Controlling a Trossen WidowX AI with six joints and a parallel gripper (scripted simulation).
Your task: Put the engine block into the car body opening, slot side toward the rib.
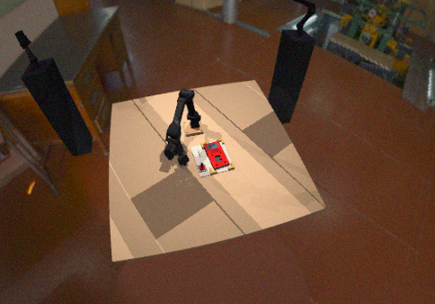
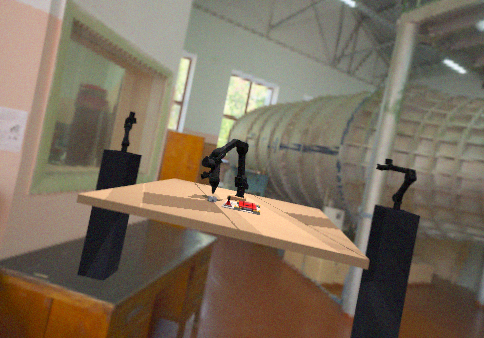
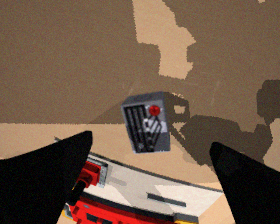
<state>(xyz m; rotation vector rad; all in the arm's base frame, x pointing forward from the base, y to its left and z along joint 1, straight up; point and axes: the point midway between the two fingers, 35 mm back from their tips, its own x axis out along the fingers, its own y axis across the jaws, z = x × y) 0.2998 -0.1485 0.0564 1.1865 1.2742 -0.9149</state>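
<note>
My gripper tip is 10 mm short of the engine block, 10 mm to the right of it and 40 mm above it.
</note>
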